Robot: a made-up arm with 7 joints.
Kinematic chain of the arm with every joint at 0, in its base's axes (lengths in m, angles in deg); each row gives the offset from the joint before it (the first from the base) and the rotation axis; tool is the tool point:
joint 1: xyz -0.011 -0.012 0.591 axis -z
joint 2: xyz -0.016 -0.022 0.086 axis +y
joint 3: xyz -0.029 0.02 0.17 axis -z
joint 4: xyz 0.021 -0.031 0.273 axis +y
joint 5: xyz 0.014 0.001 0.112 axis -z
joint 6: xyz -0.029 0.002 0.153 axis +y
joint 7: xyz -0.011 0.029 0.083 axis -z
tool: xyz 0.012 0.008 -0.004
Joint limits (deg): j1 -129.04..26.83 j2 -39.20..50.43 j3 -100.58..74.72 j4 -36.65..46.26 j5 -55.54..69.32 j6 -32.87..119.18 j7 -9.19..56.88
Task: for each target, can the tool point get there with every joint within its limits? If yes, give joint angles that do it. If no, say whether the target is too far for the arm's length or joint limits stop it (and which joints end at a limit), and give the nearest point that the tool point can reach.
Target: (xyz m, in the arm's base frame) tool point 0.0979 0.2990 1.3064
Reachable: yes | joints -72.40 36.76 -28.57 -25.21 -32.42 77.84 10.01
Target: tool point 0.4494 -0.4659 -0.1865
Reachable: no: too far | nearest point 0.4909 -0.3229 0.8576 | short by 1.055 m
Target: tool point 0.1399 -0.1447 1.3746
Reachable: yes | joints -112.39 -23.78 33.93 24.90 -25.10 57.49 22.81
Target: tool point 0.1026 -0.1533 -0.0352
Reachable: no: joint limits stop it (at a limit: joint 1, joint 2, joint 4, joint 7) | nearest point 0.4642 -0.2833 0.8635 | short by 0.977 m
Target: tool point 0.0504 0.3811 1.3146
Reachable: yes | joints -95.52 43.53 -48.14 -29.77 35.41 -14.09 20.93
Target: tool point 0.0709 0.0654 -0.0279
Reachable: no: joint limits stop it (at a limit: joint 2, joint 4, joint 7) | nearest point 0.3832 0.3606 0.8647 | short by 0.991 m
